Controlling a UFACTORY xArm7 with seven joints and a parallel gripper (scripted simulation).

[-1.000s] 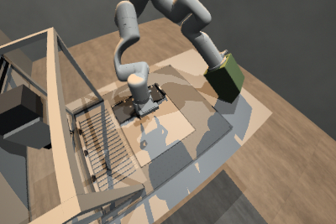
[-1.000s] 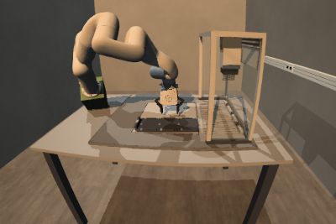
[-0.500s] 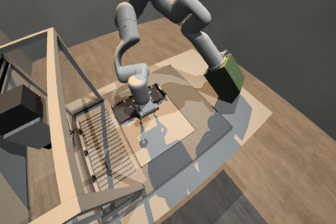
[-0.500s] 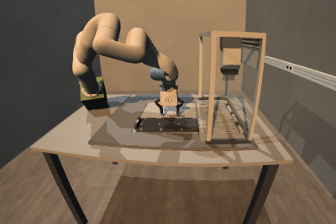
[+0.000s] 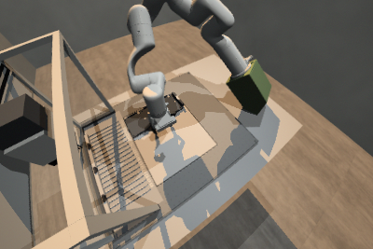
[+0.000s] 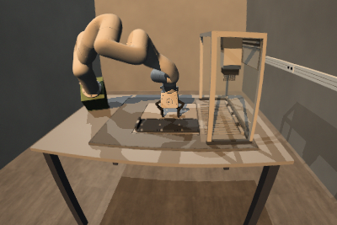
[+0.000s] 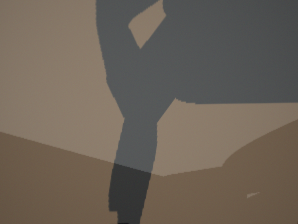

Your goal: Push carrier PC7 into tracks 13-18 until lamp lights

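Right now my hand is 110 mm to the left of the carrier PC7.
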